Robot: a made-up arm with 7 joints.
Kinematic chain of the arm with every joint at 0, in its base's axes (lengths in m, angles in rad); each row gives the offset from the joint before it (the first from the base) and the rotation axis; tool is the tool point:
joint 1: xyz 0 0 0 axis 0 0.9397 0.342
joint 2: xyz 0 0 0 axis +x
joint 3: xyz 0 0 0 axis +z
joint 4: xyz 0.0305 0 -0.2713 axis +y
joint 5: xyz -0.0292 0 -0.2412 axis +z
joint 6: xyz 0 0 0 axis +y
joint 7: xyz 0 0 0 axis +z
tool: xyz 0 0 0
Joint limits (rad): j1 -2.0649..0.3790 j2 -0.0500..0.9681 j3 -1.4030..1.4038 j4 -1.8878..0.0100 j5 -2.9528..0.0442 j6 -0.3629..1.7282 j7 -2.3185..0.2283
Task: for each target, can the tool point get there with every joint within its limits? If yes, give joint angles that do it. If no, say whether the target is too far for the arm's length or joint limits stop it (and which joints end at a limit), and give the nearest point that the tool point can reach.
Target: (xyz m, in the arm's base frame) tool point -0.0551 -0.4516 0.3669
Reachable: no: too far | nearest point 0.0715 -0.3073 0.2321 | short by 0.235 m
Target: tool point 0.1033 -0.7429 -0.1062
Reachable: no: too far | nearest point 0.1633 -0.3960 0.0028 | short by 0.369 m
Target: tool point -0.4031 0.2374 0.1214
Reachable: no: joint limits stop it (at a limit: joint 1, joint 2, joint 4) | nearest point -0.0206 0.2582 0.2351 | short by 0.400 m
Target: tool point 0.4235 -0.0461 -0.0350
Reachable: yes | joints -1.1700 0.7880 -0.9712 -1.4237 -1.3313 0.6155 -1.5143
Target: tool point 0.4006 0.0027 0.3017
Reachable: yes | joints -1.8433 0.6123 -0.1096 -0.7087 -2.2032 1.0444 -1.9761
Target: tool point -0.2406 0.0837 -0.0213
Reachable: no: joint limits stop it (at a limit: joint 1, joint 3, joint 4) | nearest point -0.0718 0.2560 -0.2272 | short by 0.317 m
